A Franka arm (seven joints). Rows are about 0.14 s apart.
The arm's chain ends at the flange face. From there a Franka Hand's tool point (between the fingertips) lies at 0.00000 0.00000 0.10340 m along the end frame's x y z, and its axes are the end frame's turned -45 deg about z.
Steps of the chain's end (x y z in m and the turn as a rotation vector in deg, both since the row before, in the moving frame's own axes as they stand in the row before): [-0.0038 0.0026 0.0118 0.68 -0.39 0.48]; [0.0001 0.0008 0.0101 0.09 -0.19 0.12]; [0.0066 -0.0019 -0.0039 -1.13 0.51 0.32]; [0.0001 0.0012 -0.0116 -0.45 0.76 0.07]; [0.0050 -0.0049 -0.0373 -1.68 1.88 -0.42]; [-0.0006 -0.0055 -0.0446 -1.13 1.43 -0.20]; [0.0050 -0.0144 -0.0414 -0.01 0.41 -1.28]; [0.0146 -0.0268 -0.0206 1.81 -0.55 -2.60]
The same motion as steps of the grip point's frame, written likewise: [-0.0041 -0.0022 0.0118 0.76 0.21 0.48]; [-0.0006 0.0003 0.0101 0.20 -0.07 0.12]; [0.0052 0.0054 -0.0039 -1.16 -0.44 0.32]; [-0.0004 0.0025 -0.0116 -0.86 0.22 0.07]; [0.0073 0.0046 -0.0374 -2.52 0.14 -0.42]; [0.0039 -0.0010 -0.0447 -1.81 0.21 -0.20]; [0.0142 -0.0061 -0.0414 -0.30 0.28 -1.28]; [0.0308 -0.0117 -0.0207 1.67 0.89 -2.60]
